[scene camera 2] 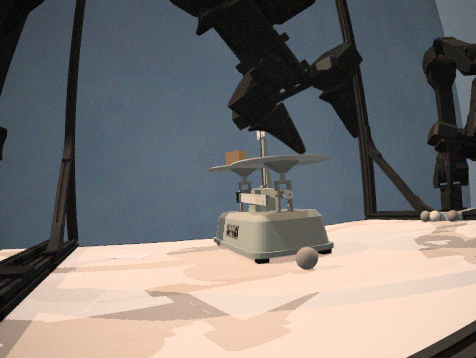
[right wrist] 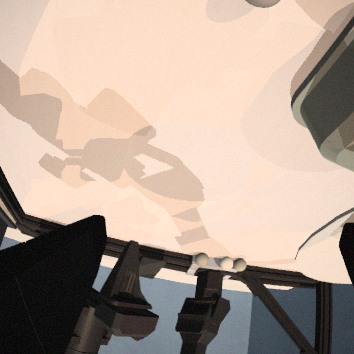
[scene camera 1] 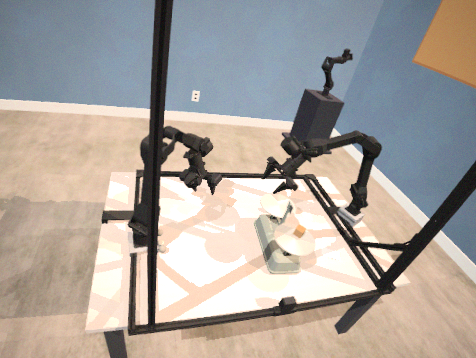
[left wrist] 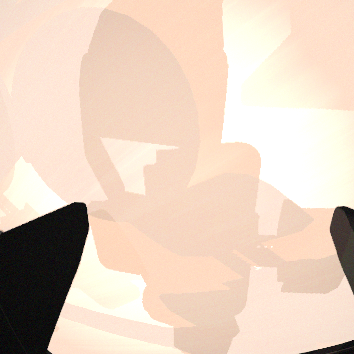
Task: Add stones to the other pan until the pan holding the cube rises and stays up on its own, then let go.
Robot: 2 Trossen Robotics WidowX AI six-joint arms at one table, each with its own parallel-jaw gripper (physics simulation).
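Places are measured from the left arm's base along level axes (x up, y back, z right), in metres.
Pixels of known places: left gripper, fingertip midpoint: [scene camera 2: 474, 195] [right wrist: 112, 232] [scene camera 1: 204, 193] [left wrist: 215, 218]; right gripper, fingertip midpoint: [scene camera 2: 328, 145] [right wrist: 230, 233] [scene camera 1: 267, 186]; left arm's base, link origin: [right wrist: 210, 272] [scene camera 1: 142, 240]; right arm's base, link origin: [scene camera 1: 352, 210].
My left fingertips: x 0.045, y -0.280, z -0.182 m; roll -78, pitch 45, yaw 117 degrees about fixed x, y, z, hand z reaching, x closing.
Note:
For each thing: its middle in the pictures, then the offset to it from my left fingertips. Level surfaces: height alone.
- green-grey balance, body centre: [scene camera 2: 261, 183] [scene camera 1: 283, 226] dx +0.050, dy -0.231, dz +0.290 m
- orange cube, body centre: [scene camera 2: 236, 159] [scene camera 1: 299, 231] dx +0.104, dy -0.236, dz +0.368 m
- far pan, body centre: [scene camera 2: 281, 161] [scene camera 1: 278, 204] dx +0.076, dy -0.249, dz +0.197 m
- grey stone, body centre: [scene camera 2: 307, 258] dx -0.053, dy -0.292, dz +0.093 m
- table, surface height: dx -0.067 m
The green-grey balance [scene camera 1: 284, 266] [scene camera 2: 275, 232] [right wrist: 332, 115] stands on the table. The orange cube [scene camera 1: 300, 230] [scene camera 2: 235, 158] rests on the near pan [scene camera 1: 292, 245] in scene camera 1; that pan appears lower in scene camera 2. No stone shows on the far pan [scene camera 1: 270, 204]. A grey stone [scene camera 2: 307, 258] [right wrist: 262, 2] lies beside the balance's base. Other stones [scene camera 1: 161, 242] [scene camera 2: 435, 216] [right wrist: 226, 262] lie by the left arm's base. My left gripper [scene camera 1: 203, 189] [left wrist: 215, 218] is open and empty above the table. My right gripper [scene camera 1: 269, 185] [scene camera 2: 329, 145] [right wrist: 230, 233] is open and empty near the far pan.
A black frame [scene camera 1: 220, 323] runs around the table [scene camera 1: 215, 295], with upright posts [scene camera 1: 158, 100] at its corners. The left arm's base [scene camera 2: 451, 197] stands behind the stones in scene camera 2. A dark pedestal [scene camera 1: 316, 115] with a small arm stands beyond the table.

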